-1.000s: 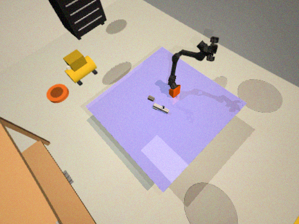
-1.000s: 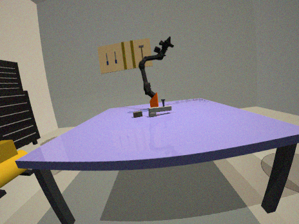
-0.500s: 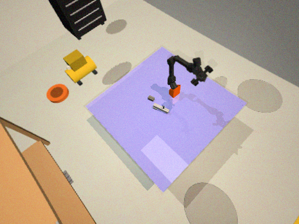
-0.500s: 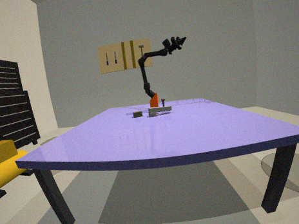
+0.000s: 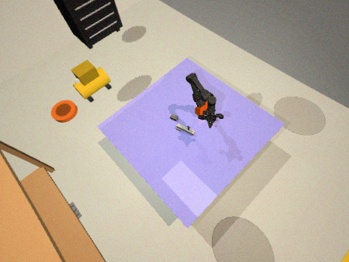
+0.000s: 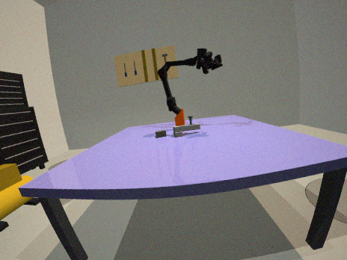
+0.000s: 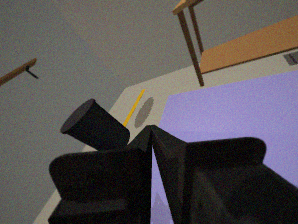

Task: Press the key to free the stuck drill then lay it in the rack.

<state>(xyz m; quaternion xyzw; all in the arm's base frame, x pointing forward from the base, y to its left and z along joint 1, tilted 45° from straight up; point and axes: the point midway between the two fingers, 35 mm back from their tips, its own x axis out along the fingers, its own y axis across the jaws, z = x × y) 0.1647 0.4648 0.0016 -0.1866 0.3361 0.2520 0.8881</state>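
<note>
Right now my gripper tip is 350 mm above the dark key, 250 mm to the left of it and 20 mm short of it. Round my gripper tip: thin drill: 390 mm below, 300 mm to the right, 50 mm ahead; grey block: 400 mm below, 280 mm to the right, 40 mm ahead.
</note>
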